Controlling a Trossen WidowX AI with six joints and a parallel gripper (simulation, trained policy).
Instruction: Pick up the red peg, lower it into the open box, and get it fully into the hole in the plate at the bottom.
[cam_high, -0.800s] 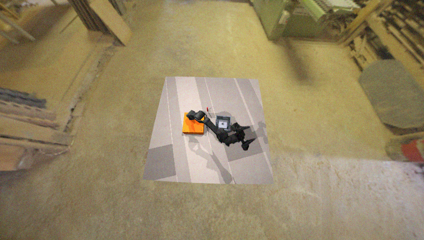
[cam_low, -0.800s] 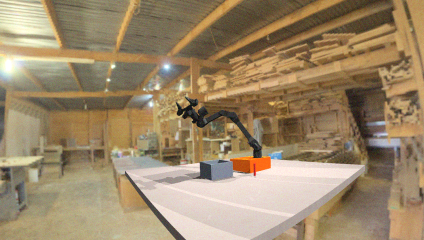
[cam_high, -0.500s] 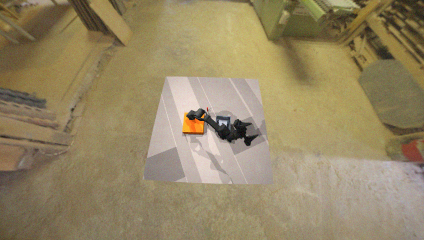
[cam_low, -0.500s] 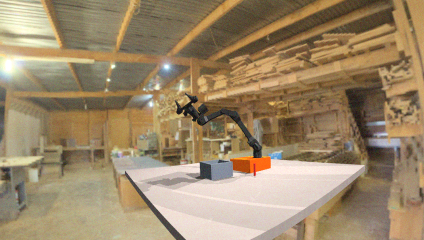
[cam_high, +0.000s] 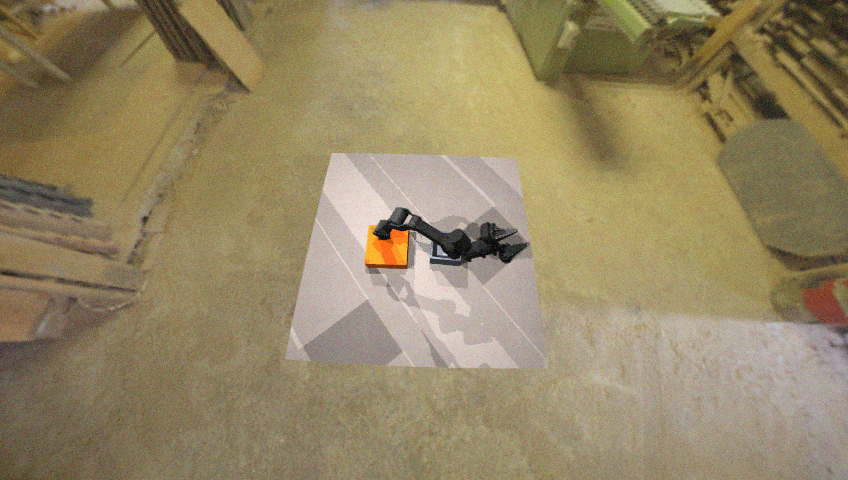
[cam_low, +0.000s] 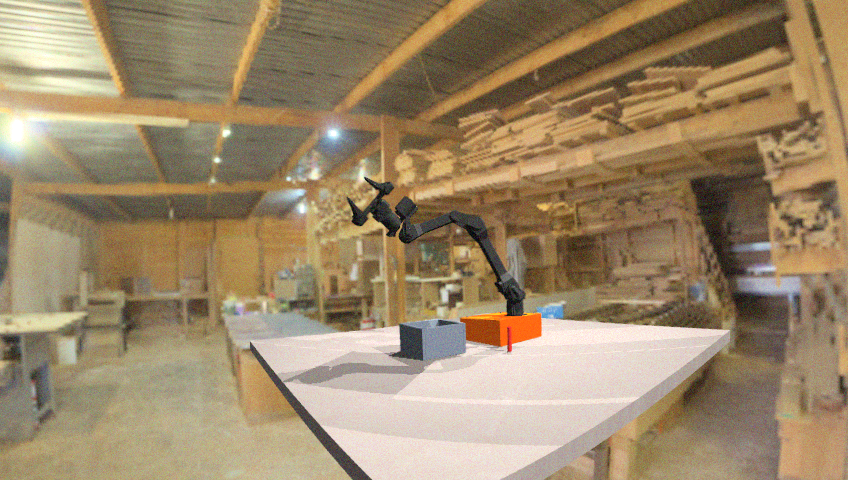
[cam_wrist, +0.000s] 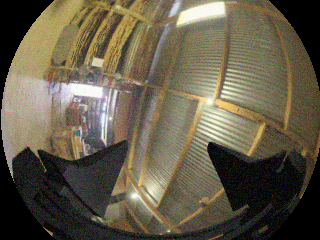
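My gripper tip is 330 mm past the red peg, 360 mm to the right of it and 520 mm above it. Round my gripper tip: blue-grey box (170 mm behind, 160 mm to the left, 540 mm below); then pale plate (170 mm behind, 160 mm to the left, 520 mm below).
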